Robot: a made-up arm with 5 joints. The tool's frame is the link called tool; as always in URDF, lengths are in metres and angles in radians. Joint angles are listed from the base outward. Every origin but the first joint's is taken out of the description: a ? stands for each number. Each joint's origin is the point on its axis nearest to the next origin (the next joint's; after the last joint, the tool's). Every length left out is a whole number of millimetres.
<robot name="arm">
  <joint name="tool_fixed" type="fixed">
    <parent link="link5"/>
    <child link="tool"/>
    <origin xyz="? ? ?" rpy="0 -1.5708 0"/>
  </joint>
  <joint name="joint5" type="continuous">
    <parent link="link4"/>
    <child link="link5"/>
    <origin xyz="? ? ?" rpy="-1.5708 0 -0.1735"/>
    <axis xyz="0 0 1"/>
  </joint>
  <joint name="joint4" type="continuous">
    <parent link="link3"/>
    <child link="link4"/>
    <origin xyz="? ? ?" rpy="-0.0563 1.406 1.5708"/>
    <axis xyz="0 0 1"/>
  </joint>
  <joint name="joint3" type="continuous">
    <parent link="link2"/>
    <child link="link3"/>
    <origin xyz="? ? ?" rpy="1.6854 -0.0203 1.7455"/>
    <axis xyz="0 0 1"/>
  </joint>
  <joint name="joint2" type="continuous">
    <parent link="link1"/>
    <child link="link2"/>
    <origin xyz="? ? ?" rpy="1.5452 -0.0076 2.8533"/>
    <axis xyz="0 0 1"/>
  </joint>
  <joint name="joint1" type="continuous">
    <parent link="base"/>
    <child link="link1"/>
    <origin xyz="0.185 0.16 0.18" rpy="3.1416 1.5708 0"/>
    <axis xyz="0 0 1"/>
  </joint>
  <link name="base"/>
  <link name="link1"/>
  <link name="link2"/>
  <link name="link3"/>
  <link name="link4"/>
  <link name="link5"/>
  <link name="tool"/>
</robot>
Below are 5 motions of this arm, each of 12 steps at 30 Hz.
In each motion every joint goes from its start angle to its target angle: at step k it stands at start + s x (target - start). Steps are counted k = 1, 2, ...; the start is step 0. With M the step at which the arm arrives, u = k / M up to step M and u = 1 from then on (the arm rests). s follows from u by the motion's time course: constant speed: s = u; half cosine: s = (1 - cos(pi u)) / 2; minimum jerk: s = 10 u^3 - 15 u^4 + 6 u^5.
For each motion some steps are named. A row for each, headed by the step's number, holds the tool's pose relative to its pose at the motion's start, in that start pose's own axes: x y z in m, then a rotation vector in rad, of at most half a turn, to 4 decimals.
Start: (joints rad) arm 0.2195 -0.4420 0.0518 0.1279 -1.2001
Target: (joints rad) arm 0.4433 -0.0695 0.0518 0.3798 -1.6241
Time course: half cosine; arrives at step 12
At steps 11, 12:
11: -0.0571 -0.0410 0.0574 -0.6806 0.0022 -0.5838
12: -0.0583 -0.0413 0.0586 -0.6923 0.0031 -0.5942

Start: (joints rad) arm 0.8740 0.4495 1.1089 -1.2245 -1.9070
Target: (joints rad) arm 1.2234 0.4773 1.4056 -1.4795 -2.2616
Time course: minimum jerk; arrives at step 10
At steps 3, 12:
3: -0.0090 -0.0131 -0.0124 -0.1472 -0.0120 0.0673
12: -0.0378 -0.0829 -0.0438 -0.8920 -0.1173 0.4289

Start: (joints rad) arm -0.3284 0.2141 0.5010 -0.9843 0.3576
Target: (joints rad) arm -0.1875 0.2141 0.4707 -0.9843 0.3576
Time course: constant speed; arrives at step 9
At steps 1, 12:
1: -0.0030 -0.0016 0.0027 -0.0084 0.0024 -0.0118
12: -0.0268 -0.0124 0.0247 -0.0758 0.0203 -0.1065

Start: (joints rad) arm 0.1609 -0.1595 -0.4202 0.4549 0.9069
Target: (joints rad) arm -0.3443 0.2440 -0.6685 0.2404 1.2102
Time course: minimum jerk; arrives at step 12
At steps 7, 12:
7: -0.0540 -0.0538 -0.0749 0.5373 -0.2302 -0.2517
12: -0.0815 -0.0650 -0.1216 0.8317 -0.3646 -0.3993

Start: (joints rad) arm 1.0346 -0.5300 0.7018 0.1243 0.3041
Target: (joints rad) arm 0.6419 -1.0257 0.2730 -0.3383 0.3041
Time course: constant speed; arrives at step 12
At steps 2, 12:
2: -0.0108 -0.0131 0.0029 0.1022 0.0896 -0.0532
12: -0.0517 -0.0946 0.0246 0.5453 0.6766 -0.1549

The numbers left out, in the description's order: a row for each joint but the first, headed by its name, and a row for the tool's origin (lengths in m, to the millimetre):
tool: 0.11 0.01 0
joint5: 0.048 0.042 0
joint4: 0.003 0.023 0
joint3: 0.136 0.28 0
joint2: 0.075 0.206 0

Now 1 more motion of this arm.
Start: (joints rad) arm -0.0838 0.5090 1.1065 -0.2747 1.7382
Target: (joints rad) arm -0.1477 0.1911 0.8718 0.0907 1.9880
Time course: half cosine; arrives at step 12
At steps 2, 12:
2: -0.0005 0.0094 0.0028 0.0423 -0.0013 0.0172
12: -0.0087 0.1236 0.0752 0.6022 -0.0492 0.2450

